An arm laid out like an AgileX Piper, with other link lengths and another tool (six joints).
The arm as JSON. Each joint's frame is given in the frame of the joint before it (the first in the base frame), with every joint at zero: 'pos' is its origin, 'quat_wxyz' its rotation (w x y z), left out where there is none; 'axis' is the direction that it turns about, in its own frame. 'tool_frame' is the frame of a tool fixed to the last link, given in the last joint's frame.
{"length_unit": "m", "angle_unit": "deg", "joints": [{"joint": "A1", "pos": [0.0, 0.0, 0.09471], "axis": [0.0, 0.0, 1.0]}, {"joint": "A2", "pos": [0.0, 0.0, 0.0], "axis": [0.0, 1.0, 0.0]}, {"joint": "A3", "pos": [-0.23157, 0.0, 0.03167], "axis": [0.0, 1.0, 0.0]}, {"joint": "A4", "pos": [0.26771, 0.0, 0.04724], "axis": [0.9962, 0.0, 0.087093]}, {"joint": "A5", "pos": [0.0, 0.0, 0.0], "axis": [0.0, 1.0, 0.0]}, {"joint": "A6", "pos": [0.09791, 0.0, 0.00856], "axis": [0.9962, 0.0, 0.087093]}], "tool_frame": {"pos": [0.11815, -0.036, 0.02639], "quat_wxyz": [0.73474, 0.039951, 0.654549, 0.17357]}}
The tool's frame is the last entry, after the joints.
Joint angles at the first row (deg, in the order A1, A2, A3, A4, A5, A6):
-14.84, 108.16, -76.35, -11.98, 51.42, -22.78
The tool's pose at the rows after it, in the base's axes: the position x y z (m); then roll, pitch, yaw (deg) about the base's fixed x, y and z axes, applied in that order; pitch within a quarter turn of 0, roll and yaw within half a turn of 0:
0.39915 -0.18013 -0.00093 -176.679 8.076 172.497
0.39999 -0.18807 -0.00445 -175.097 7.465 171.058
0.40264 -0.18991 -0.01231 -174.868 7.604 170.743
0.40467 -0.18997 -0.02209 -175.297 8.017 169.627
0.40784 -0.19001 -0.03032 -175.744 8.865 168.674
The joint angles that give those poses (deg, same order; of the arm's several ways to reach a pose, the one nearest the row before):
-14.84, 111.55, -80.01, -15.24, 54.69, -16.39
-14.84, 113.52, -81.73, -17.39, 55.47, -13.86
-14.84, 114.99, -82.02, -17.98, 54.32, -12.90
-14.84, 116.44, -82.03, -17.98, 52.81, -11.36
-14.84, 117.66, -81.95, -18.00, 50.96, -9.91

